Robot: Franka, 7 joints.
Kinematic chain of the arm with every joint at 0, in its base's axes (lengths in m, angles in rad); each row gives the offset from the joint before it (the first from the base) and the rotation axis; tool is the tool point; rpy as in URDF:
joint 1: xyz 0 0 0.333 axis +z
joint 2: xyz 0 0 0 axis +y
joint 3: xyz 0 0 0.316 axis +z
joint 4: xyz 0.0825 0 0 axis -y
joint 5: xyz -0.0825 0 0.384 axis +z
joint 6: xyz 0 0 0 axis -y
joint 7: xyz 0.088 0 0 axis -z
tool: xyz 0 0 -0.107 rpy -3.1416 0 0
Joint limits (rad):
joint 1: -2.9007..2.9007
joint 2: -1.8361..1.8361
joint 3: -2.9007..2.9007
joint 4: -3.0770..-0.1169
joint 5: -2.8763..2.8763
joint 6: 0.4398..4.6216
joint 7: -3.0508..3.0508
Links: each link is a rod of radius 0.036 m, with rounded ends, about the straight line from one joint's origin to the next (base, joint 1, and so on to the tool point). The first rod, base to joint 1, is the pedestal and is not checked.
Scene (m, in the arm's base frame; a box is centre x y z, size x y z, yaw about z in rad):
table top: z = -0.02
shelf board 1: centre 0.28 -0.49 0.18 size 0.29 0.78 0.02 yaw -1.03
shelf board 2: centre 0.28 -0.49 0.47 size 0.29 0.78 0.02 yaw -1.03
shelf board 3: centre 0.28 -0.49 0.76 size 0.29 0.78 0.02 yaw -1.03
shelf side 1: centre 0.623 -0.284 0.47 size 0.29 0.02 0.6 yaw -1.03
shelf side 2: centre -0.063 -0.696 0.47 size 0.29 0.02 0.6 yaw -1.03
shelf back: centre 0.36 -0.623 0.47 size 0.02 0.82 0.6 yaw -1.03
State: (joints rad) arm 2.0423 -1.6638 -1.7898 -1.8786 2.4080 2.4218 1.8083
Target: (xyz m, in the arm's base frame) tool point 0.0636 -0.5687 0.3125
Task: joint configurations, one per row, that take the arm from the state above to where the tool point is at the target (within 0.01 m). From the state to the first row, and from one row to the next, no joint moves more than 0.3 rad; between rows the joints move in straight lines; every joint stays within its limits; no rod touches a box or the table.
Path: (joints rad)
1: 1.8363 -1.3869 -1.7344 -2.0815 2.4875 2.3966 1.7918
2: 1.6304 -1.1099 -1.6789 -2.2845 2.5670 2.3715 1.7753
3: 1.4244 -0.8330 -1.6235 -2.4874 2.6464 2.3463 1.7587
4: 1.2185 -0.5560 -1.5681 -2.6903 2.7259 2.3212 1.7422
5: 0.9888 -0.8057 -1.5707 -2.5426 2.6544 2.4044 1.7587
6: 0.7591 -1.0553 -1.5734 -2.3949 2.5829 2.4876 1.7753
7: 0.5295 -1.3049 -1.5760 -2.2472 2.5113 2.5708 1.7918
8: 0.2998 -1.5546 -1.5786 -2.0995 2.4398 2.6539 1.8083

